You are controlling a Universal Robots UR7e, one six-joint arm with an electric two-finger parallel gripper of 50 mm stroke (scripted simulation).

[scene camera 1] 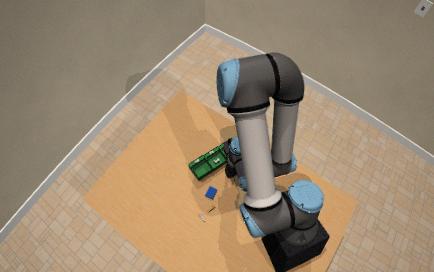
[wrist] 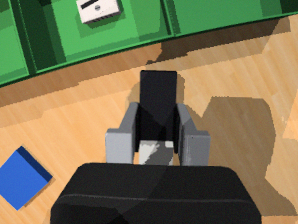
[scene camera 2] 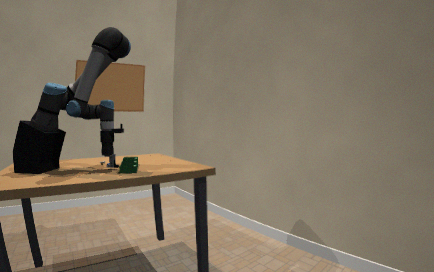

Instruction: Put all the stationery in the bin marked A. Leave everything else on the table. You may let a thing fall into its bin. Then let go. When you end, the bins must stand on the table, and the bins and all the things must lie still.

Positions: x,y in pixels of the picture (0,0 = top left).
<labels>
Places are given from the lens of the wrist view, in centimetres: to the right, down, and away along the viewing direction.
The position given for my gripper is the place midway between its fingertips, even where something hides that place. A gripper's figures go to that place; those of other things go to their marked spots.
my gripper (wrist: pixel 157 118): 1, 0, 16
green bin (wrist: pixel 53 42): -7, -5, 16
</labels>
